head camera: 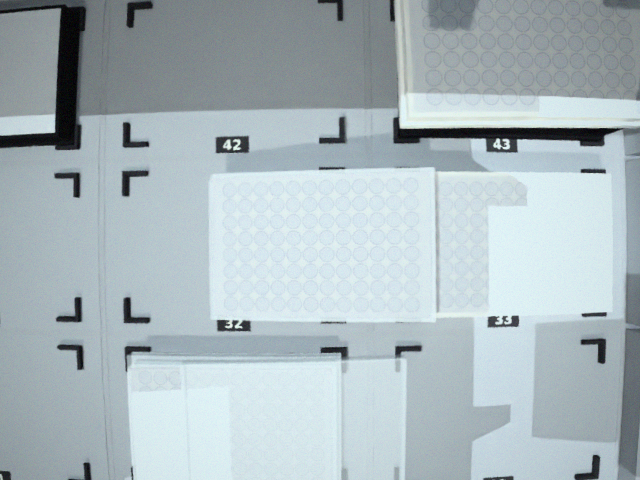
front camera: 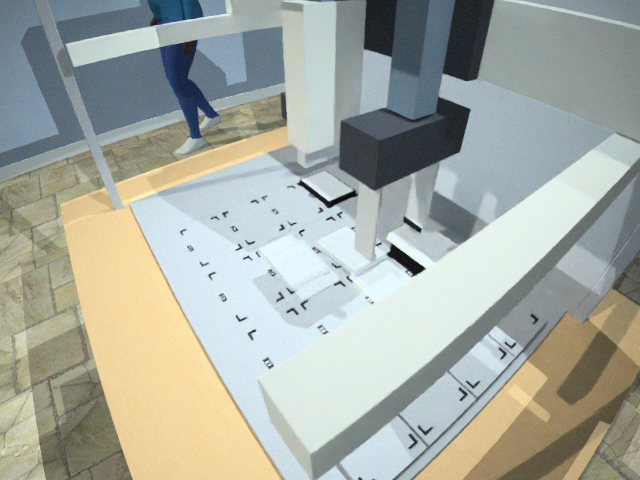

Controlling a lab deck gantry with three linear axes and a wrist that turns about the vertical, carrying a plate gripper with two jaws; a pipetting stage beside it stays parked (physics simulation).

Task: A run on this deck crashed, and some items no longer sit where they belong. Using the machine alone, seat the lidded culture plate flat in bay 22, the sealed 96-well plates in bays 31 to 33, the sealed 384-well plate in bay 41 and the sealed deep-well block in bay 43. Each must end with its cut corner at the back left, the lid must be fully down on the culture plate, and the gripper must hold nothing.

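Places are measured from the robot's base along level axes (x up, y back, z right), in metres.
Where they show: gripper, fingertip midpoint: point(front camera: 390, 239); robot's base, link origin: point(front camera: 181, 232).
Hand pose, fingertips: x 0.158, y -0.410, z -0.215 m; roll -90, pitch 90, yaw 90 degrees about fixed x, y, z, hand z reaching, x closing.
Things, the pixels of their top centre, and the offset from my fingertips. "spot": a spot on its surface instead.
- sealed 96-well plate, top centre: point(head camera: 320, 246) point(front camera: 350, 244) dy +0.130, dx -0.130, dz -0.042 m
- sealed plate, top centre: point(head camera: 514, 244) point(front camera: 389, 283) dy +0.018, dx -0.143, dz -0.042 m
- black-edged plate, top centre: point(front camera: 326, 184) dy +0.346, dx -0.143, dz -0.149 m
- pale plate, top centre: point(head camera: 294, 439) point(front camera: 302, 265) dy +0.145, dx -0.136, dz +0.065 m
- clear piece, surface spot: point(head camera: 373, 413) point(front camera: 320, 279) spot: dy +0.100, dx -0.143, dz +0.054 m
My gripper point(front camera: 394, 242) is open, with empty jaws above the plates near bays 33 and 43; it does not show in the head view. A sealed 96-well plate point(front camera: 345, 249) point(head camera: 320, 245) straddles bays 32 and 33. Its right edge meets or overlaps another sealed plate point(front camera: 385, 279) point(head camera: 550, 248) in bay 33. A black-based block point(front camera: 405, 258) point(head camera: 516, 62) with a pale 96-well top is at bay 43. A black-edged plate point(front camera: 328, 184) point(head camera: 28, 69) is at bay 41. At bay 22, a pale plate point(front camera: 289, 258) point(head camera: 284, 423) overlaps a clear piece point(front camera: 316, 284) point(head camera: 373, 413) offset right; their stacking order and cut corners are unclear.
The parked pipetting stage point(front camera: 317, 77) stands behind the left part of the deck. A thick pale beam point(front camera: 449, 289) crosses the front and hides part of the deck. A slim post point(front camera: 82, 113) rises at the left. A person point(front camera: 178, 67) stands beyond the deck.
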